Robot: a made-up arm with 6 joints. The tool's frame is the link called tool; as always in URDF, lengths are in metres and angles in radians.
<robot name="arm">
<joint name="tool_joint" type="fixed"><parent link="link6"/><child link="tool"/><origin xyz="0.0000 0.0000 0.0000" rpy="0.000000 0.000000 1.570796"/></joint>
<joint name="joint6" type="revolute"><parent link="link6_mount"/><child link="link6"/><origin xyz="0.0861 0.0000 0.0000" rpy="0.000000 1.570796 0.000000"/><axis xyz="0 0 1"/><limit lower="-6.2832" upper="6.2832"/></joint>
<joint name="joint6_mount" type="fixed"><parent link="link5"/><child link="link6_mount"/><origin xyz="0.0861 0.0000 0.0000" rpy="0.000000 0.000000 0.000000"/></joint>
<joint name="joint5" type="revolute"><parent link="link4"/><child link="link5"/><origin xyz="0.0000 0.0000 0.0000" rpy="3.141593 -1.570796 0.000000"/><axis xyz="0 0 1"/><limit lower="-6.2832" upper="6.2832"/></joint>
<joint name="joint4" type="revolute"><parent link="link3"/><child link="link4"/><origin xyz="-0.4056 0.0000 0.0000" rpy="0.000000 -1.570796 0.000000"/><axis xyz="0 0 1"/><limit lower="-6.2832" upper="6.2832"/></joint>
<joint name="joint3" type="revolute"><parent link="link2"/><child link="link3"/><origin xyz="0.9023 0.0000 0.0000" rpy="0.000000 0.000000 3.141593"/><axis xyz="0 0 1"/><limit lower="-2.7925" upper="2.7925"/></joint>
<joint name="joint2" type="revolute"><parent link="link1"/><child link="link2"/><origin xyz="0.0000 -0.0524 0.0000" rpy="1.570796 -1.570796 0.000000"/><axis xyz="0 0 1"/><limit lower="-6.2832" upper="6.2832"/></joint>
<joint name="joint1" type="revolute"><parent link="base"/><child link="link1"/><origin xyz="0.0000 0.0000 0.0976" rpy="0.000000 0.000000 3.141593"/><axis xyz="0 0 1"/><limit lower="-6.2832" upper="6.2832"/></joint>
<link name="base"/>
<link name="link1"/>
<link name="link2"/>
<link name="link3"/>
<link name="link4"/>
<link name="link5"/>
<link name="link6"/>
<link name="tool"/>
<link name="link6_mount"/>
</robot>
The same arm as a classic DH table. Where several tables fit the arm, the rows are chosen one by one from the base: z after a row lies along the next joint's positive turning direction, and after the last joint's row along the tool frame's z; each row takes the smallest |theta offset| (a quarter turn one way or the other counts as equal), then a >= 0, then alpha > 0; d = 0 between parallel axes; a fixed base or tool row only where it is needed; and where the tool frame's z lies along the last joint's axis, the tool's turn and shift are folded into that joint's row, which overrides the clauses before.
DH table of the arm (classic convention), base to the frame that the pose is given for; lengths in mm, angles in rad. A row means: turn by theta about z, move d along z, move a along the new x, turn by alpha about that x. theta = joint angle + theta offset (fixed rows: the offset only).
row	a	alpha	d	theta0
joint1	0	-1.5708	97.6	0
joint2	902.3	0	0	-1.5708
joint3	0	1.5708	52.4	1.5708
joint4	0	-1.5708	405.6	0
joint5	0	1.5708	0	0
joint6	0	0	172.2	0
Joint limits (rad, base to tool): -6.2832..6.2832 -6.2832..6.2832 -2.7925..2.7925 -6.2832..6.2832 -6.2832..6.2832 -6.2832..6.2832

